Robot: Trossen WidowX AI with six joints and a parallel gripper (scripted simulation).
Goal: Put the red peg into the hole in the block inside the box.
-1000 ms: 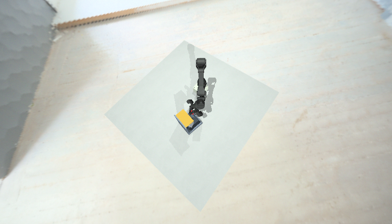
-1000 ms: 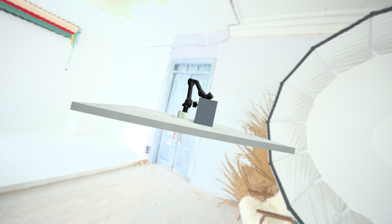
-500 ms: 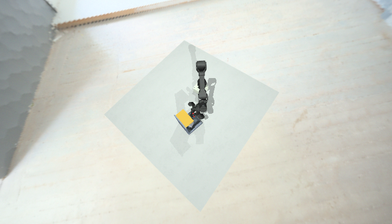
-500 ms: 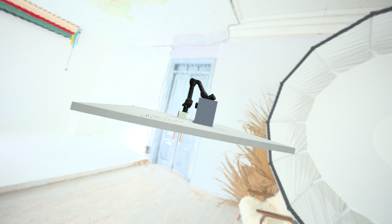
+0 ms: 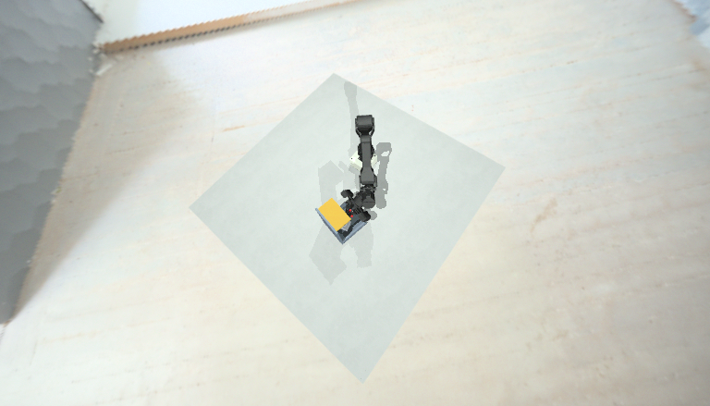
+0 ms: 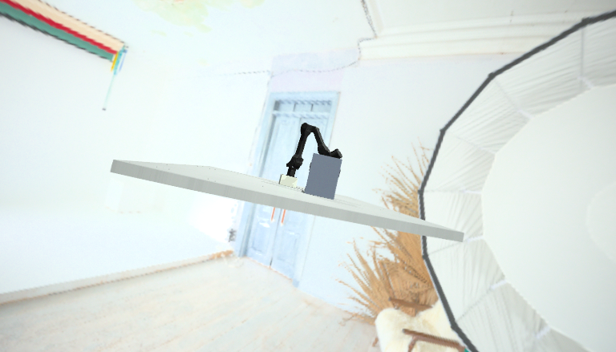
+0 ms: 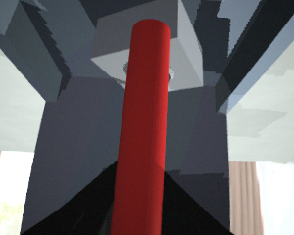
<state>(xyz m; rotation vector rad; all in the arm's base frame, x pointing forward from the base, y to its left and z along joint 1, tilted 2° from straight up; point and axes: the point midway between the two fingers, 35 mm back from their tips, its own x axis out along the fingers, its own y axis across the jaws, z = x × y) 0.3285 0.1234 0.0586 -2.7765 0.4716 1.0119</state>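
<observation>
Now: gripper tip 9 cm short of the dark box wall, 3 cm to the left of it and 1 cm below it. The rest, counted from my gripper tip: orange roof 4 cm ahead, 2 cm to the right, 12 cm above; red peg 3 cm behind, 1 cm to the left, 1 cm below.
</observation>
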